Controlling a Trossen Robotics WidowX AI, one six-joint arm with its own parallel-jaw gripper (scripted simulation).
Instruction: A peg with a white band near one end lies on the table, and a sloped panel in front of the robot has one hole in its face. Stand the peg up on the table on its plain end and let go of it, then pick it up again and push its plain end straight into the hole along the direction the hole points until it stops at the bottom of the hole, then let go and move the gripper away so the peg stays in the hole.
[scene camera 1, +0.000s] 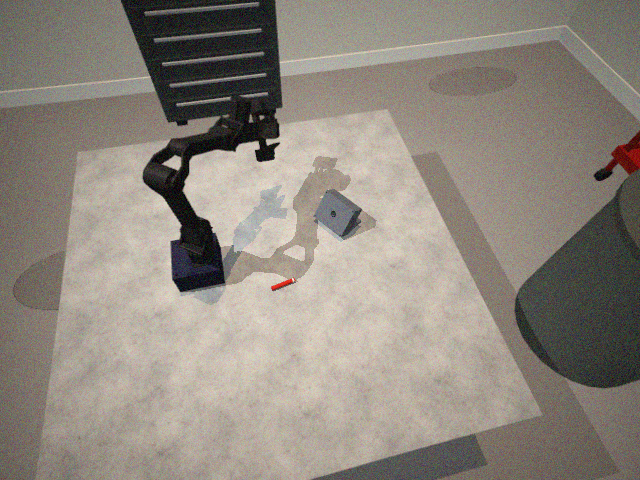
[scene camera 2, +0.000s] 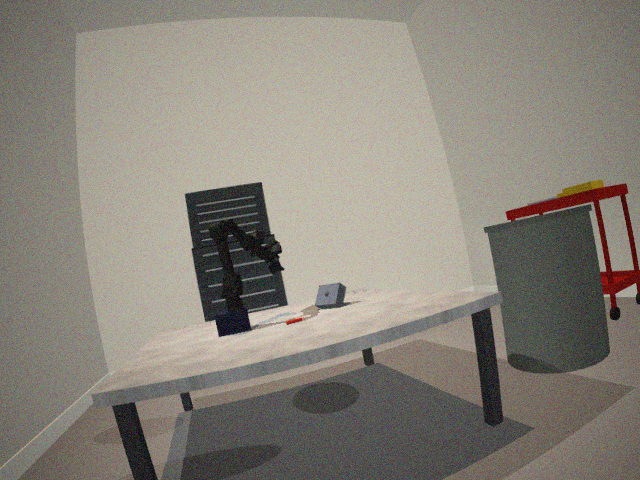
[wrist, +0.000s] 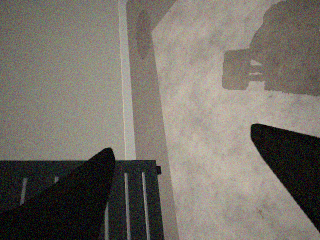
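With nothing in it, my gripper (scene camera 1: 276, 128) is open, and I find it in the wrist view (wrist: 180, 142) as well. A grey sloped panel (scene camera 1: 342, 223) is also there for me to see.
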